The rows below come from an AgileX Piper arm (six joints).
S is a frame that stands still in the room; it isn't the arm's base.
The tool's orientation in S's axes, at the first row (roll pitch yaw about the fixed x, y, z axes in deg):
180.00 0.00 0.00
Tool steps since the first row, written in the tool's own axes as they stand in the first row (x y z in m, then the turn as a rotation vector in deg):
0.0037 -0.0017 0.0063 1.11 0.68 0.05
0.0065 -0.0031 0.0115 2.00 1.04 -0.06
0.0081 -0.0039 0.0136 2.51 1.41 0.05
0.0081 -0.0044 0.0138 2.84 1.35 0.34
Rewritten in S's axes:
0.0037 0.0017 -0.0063 1.11 -0.68 -0.05
0.0065 0.0031 -0.0115 2.00 -1.04 0.06
0.0081 0.0039 -0.0136 2.51 -1.41 -0.05
0.0081 0.0044 -0.0138 2.84 -1.35 -0.34

